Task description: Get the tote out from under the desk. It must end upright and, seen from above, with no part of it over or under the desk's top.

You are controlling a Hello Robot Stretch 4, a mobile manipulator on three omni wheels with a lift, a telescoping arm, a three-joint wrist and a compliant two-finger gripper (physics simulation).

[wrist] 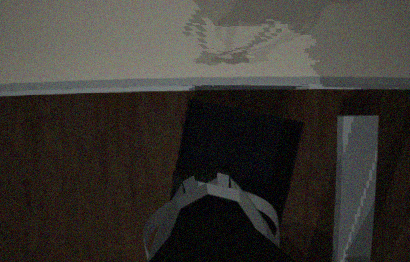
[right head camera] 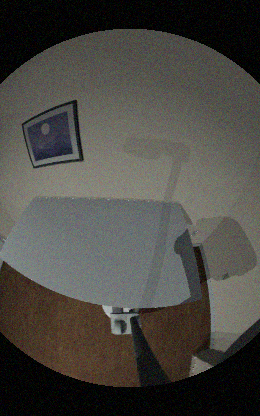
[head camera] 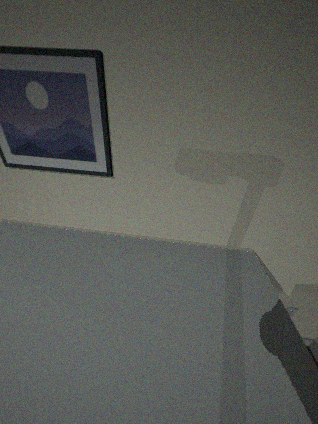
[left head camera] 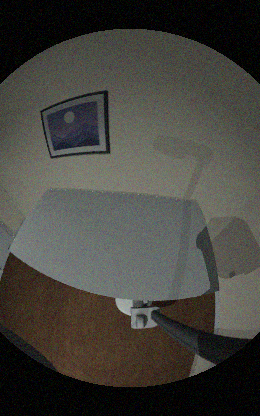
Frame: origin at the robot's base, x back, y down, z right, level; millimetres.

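Where they show: gripper, fingertip midpoint: (wrist: 205, 172).
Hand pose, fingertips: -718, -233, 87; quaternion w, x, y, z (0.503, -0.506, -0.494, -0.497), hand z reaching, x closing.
Each offset is from my fingertips to the centre of the thing, as dx, dy, dz. "spot": to the spot under its first point. Level surfaces: height alone.
In the wrist view the tote {+86, +210, +33} (wrist: 240, 145) is a very dark, box-like shape on the brown floor, near the wall. Its near end is partly hidden behind my gripper. My gripper (wrist: 205, 172) is closed down to a narrow gap, and its fingertips overlap the tote's near part in this view. I see no part of the tote clearly pinched between them, though the dark tips are hard to make out. The desk's pale grey top {dy -690} (head camera: 125, 325) (left head camera: 110, 240) (right head camera: 100, 250) hides the tote and the fingers in the head views.
A pale upright-looking panel (wrist: 356, 190) stands right of the tote. The wall's baseboard {spot: -131, +172, -161} (wrist: 100, 87) runs behind it. My dark arm (left head camera: 185, 332) (right head camera: 147, 355) reaches toward the desk's front edge. A framed picture (head camera: 50, 115) (left head camera: 75, 125) (right head camera: 52, 135) hangs on the wall.
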